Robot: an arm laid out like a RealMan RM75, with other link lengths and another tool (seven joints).
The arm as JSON. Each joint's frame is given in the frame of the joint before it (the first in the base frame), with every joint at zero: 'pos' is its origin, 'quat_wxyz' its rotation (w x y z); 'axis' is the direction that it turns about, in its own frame. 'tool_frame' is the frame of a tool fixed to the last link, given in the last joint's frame.
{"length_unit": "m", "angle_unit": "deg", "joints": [
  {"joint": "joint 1", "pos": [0.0, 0.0, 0.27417], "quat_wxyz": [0.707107, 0.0, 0.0, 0.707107], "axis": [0.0, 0.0, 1.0]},
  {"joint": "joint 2", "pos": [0.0, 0.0, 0.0], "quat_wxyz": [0.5, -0.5, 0.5, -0.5], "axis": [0.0, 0.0, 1.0]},
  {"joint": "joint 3", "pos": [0.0, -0.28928, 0.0], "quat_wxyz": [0.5, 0.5, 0.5, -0.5], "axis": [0.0, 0.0, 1.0]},
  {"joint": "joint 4", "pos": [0.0, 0.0, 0.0], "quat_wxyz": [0.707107, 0.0, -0.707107, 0.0], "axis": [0.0, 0.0, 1.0]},
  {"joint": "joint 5", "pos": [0.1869, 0.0, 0.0], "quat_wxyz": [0.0, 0.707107, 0.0, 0.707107], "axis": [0.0, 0.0, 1.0]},
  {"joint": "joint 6", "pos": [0.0, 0.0, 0.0], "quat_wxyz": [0.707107, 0.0, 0.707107, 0.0], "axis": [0.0, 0.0, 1.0]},
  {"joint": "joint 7", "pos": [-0.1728, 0.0, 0.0], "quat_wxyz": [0.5, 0.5, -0.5, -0.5], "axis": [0.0, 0.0, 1.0]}
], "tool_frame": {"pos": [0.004, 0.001, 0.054], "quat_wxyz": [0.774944, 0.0, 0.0, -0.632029]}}
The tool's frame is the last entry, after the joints.
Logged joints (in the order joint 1, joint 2, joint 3, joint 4, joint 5, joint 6, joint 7), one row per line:
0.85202 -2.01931 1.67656 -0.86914 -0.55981 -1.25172 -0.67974
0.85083 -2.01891 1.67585 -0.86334 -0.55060 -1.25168 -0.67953
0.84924 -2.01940 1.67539 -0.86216 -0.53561 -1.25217 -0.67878
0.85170 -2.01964 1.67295 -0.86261 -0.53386 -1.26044 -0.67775
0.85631 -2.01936 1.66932 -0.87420 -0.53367 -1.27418 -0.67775
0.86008 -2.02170 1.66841 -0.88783 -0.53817 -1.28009 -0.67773
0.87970 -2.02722 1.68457 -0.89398 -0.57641 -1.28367 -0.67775
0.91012 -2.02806 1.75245 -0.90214 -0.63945 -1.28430 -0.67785
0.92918 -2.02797 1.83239 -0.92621 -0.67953 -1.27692 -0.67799
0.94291 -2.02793 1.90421 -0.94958 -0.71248 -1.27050 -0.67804
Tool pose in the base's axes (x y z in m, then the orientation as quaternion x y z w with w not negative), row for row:
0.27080 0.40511 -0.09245 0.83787 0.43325 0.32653 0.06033
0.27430 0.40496 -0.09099 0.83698 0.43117 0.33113 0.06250
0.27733 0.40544 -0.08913 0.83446 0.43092 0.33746 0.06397
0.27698 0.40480 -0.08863 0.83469 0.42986 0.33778 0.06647
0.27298 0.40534 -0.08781 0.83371 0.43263 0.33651 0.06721
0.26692 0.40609 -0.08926 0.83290 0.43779 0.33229 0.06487
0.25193 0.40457 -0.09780 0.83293 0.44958 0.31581 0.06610
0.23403 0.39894 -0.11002 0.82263 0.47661 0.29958 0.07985
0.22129 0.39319 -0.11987 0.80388 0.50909 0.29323 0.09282
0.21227 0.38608 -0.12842 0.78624 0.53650 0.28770 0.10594
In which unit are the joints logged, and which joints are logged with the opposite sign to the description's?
The joints are logged in radians. Opposite sign: joint 2, joint 3, joint 5, joint 6.
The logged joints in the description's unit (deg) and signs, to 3 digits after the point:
48.817 115.698 -96.060 -49.798 32.075 71.718 -38.946
48.749 115.675 -96.019 -49.466 31.547 71.716 -38.934
48.658 115.703 -95.993 -49.398 30.688 71.744 -38.891
48.799 115.717 -95.853 -49.424 30.588 72.218 -38.832
49.063 115.701 -95.645 -50.088 30.577 73.005 -38.832
49.279 115.835 -95.593 -50.869 30.835 73.344 -38.831
50.403 116.151 -96.519 -51.221 33.026 73.549 -38.832
52.146 116.199 -100.408 -51.689 36.638 73.585 -38.838
53.238 116.194 -104.988 -53.068 38.934 73.162 -38.846
54.025 116.192 -109.103 -54.407 40.822 72.794 -38.849

